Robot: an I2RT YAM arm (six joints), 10 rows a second.
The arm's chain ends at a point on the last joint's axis. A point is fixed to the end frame.
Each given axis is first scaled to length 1.
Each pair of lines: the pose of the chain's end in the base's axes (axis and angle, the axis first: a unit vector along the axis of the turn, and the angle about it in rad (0 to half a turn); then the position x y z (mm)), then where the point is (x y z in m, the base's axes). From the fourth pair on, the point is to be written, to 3 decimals.
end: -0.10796, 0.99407, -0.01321, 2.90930, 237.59, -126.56, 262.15
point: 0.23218 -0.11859 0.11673
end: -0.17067, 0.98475, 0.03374, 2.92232, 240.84, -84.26, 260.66
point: 0.23040 -0.06631 0.11641
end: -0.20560, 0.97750, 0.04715, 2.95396, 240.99, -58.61, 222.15
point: 0.22460 -0.03970 0.07858
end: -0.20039, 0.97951, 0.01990, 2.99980, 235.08, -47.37, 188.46
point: 0.214 -0.037 0.045
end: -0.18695, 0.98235, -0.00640, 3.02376, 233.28, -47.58, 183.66
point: 0.210 -0.044 0.040
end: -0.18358, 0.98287, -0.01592, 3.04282, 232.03, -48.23, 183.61
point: 0.207 -0.048 0.040
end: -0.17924, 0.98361, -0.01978, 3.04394, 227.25, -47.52, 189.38
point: 0.202 -0.048 0.046
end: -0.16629, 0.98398, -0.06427, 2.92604, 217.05, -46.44, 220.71
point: 0.211 -0.056 0.075
